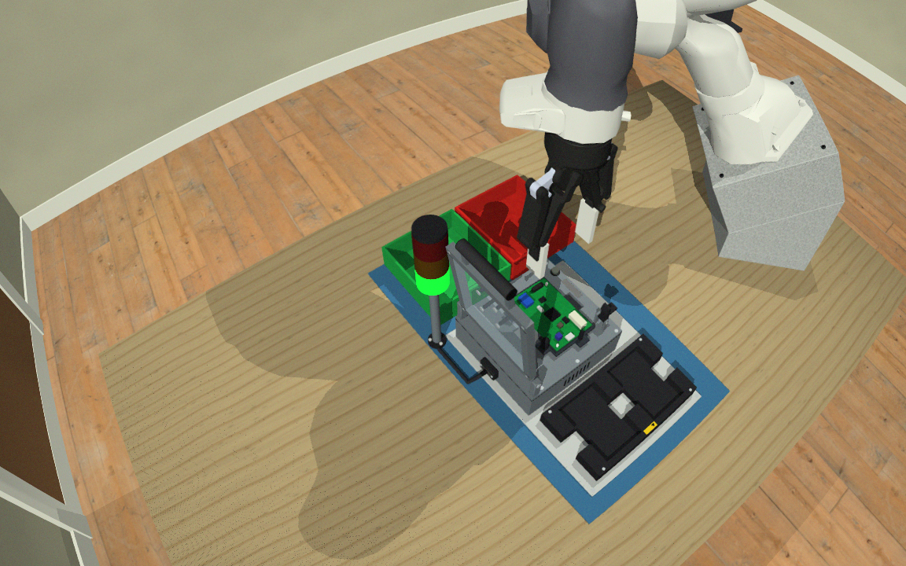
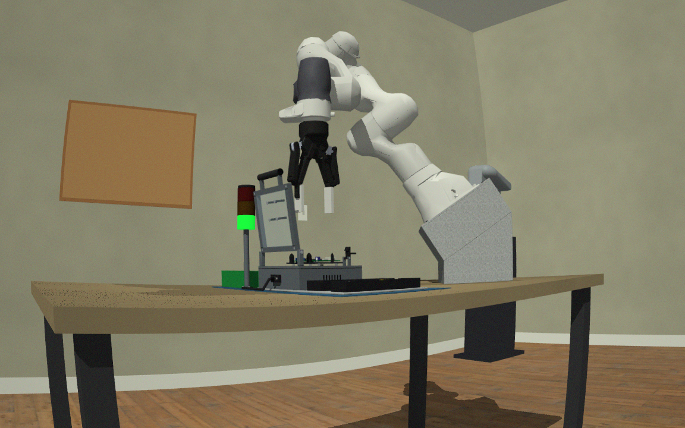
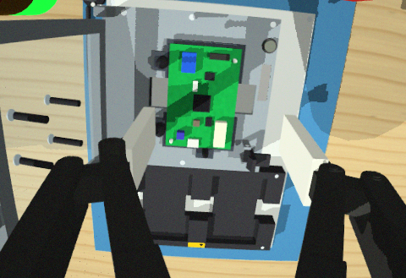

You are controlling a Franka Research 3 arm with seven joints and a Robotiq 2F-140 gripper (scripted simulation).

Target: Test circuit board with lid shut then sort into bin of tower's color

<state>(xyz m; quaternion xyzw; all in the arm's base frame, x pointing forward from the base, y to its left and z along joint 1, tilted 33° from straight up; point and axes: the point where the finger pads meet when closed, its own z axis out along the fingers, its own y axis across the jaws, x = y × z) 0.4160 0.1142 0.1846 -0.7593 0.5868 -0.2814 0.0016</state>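
My hand is 140 mm above the green circuit board, 10 mm to the right of it and 10 mm short of it. The rest, counted from my hand: clear lid: 120 mm ahead, 30 mm to the left, 30 mm below; latch hook: 130 mm below, 60 mm to the left, 60 mm behind; tester plate: 140 mm below, 20 mm to the left, 10 mm ahead.
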